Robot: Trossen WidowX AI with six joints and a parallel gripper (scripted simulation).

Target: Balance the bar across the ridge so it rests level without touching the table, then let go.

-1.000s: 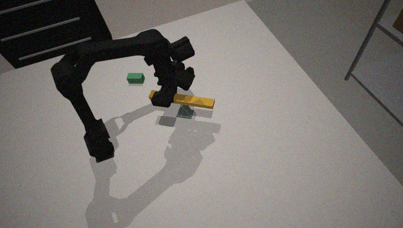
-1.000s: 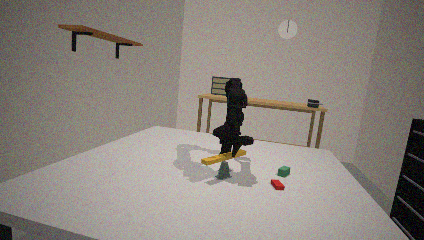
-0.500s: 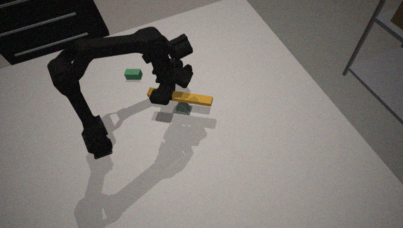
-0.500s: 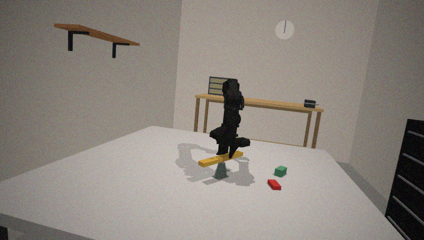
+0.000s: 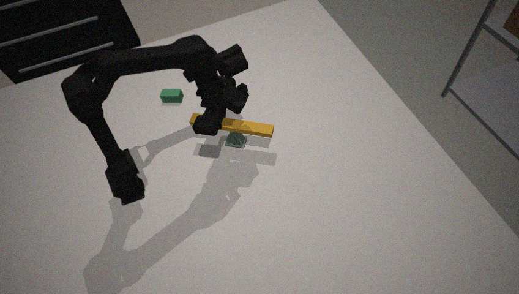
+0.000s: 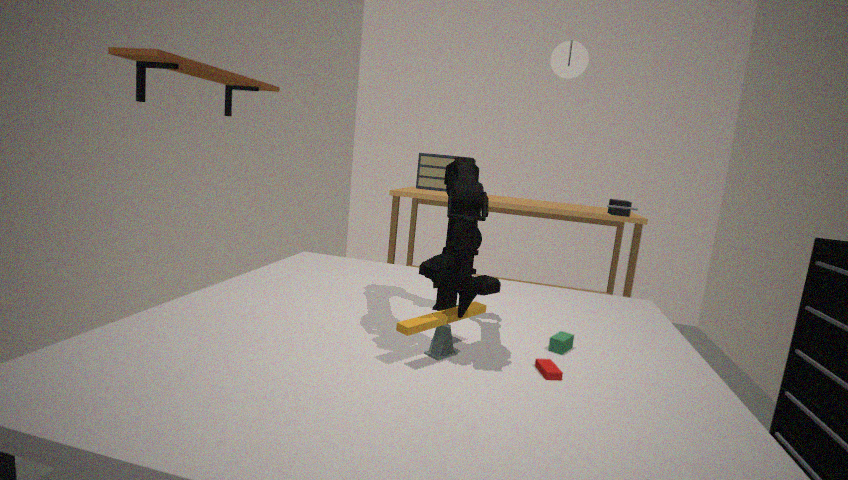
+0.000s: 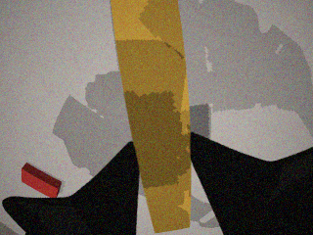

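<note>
Now: gripper tip 20 mm to the left of the yellow bar and 20 mm short of it. Also, from my gripper tip: red block: 210 mm to the left, 70 mm below, 30 mm ahead; then green block: 240 mm to the left, 120 mm behind, 70 mm below.
</note>
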